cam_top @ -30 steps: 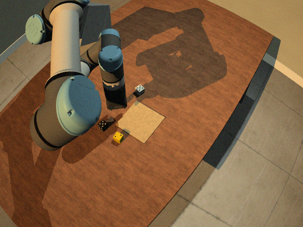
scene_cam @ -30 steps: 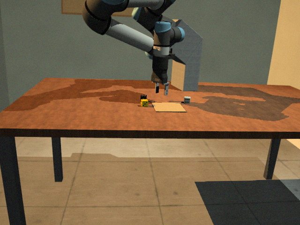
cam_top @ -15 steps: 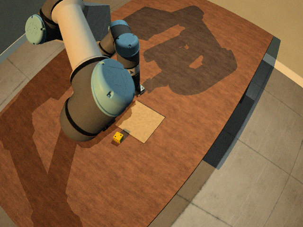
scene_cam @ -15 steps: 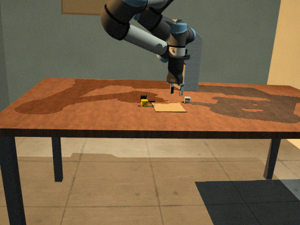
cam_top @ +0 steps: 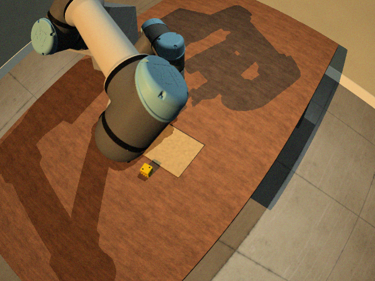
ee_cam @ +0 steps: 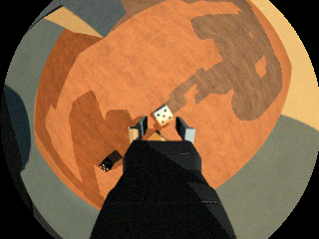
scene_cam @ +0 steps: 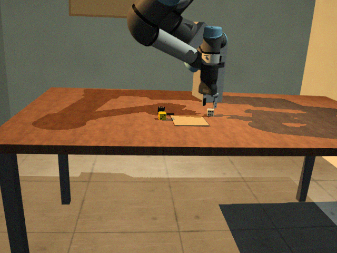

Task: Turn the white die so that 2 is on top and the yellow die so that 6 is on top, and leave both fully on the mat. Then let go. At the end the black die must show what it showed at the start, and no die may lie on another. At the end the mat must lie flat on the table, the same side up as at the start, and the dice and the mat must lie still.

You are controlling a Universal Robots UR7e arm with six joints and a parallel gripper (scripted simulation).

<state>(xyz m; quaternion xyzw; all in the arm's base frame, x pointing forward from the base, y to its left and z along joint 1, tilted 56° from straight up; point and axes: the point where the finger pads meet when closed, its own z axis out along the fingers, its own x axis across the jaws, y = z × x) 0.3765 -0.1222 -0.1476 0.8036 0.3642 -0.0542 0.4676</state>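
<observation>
Right now my hand is 1 cm to the right of the white die and 4 cm above it. From my hand the other things lie so: yellow die: 6 cm ahead, 22 cm to the right, 4 cm below; then tan mat: 8 cm ahead, 11 cm to the right, 6 cm below; then black die: 3 cm behind, 21 cm to the right, 4 cm below.
</observation>
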